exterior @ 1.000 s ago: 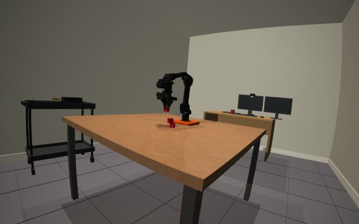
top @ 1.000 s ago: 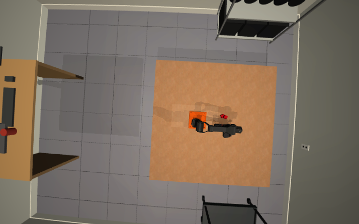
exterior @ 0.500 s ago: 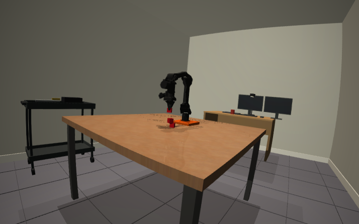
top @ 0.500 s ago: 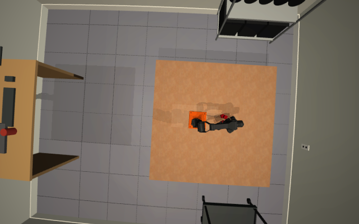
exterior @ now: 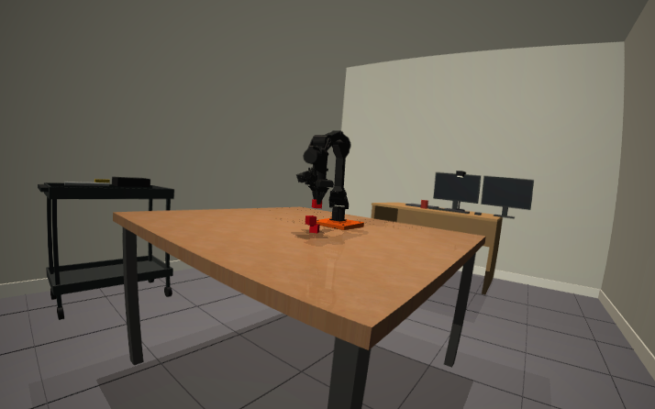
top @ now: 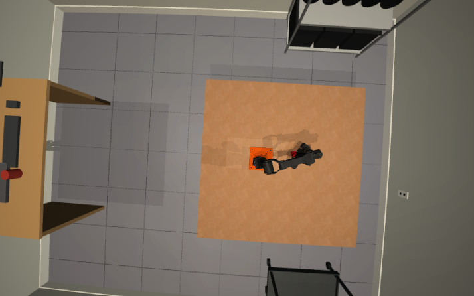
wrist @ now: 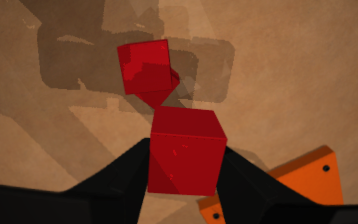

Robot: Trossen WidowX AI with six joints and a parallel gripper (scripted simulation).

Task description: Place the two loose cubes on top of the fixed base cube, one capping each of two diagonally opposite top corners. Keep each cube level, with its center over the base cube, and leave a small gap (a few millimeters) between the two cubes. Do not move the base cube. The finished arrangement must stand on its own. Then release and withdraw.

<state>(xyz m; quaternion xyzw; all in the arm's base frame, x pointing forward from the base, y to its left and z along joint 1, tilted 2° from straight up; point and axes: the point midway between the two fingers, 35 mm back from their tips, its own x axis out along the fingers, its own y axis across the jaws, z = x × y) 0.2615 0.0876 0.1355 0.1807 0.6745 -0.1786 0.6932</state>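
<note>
My gripper tip is now 6 cm above the cube, 4 cm short of it and 1 cm to the right of it.
</note>
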